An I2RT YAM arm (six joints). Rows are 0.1 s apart.
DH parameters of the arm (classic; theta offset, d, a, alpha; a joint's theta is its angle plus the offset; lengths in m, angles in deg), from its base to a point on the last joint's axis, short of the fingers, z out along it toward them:
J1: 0 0.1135 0.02 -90
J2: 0 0 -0.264 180
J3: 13.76 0 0.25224 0
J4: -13.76 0 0.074 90
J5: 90 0 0 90
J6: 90 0.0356 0 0
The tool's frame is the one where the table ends.
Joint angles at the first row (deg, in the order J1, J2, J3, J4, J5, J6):
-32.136, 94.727, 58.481, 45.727, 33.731, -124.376
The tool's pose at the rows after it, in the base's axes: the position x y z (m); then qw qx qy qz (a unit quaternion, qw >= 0):
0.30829 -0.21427 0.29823 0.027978 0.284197 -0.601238 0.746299
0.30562 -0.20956 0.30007 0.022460 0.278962 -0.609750 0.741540
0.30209 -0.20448 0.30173 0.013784 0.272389 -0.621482 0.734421
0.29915 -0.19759 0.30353 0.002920 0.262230 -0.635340 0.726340
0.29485 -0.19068 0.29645 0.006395 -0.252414 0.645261 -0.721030
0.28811 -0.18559 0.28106 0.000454 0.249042 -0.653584 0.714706
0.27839 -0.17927 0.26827 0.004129 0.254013 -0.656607 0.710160
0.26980 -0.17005 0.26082 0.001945 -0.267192 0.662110 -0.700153
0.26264 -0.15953 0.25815 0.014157 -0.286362 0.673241 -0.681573
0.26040 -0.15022 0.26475 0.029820 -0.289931 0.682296 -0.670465
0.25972 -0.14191 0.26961 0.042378 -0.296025 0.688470 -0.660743
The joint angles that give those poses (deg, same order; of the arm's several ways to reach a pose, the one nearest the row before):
-31.691, 93.977, 58.541, 43.529, 34.886, -122.096
-31.223, 92.650, 58.006, 41.774, 35.717, -120.495
-30.765, 91.057, 57.404, 39.303, 36.510, -118.111
-29.958, 89.372, 56.862, 36.512, 37.777, -115.112
-29.245, 88.209, 54.484, 36.658, 38.846, -112.697
-28.942, 87.574, 50.689, 38.508, 40.224, -111.943
-28.784, 86.114, 46.556, 40.212, 40.398, -111.906
-28.132, 83.693, 43.444, 38.791, 39.724, -110.886
-27.138, 80.499, 41.752, 33.576, 38.516, -108.627
-25.757, 77.902, 42.266, 28.361, 38.448, -105.937
-24.373, 76.127, 42.873, 24.213, 38.342, -103.960

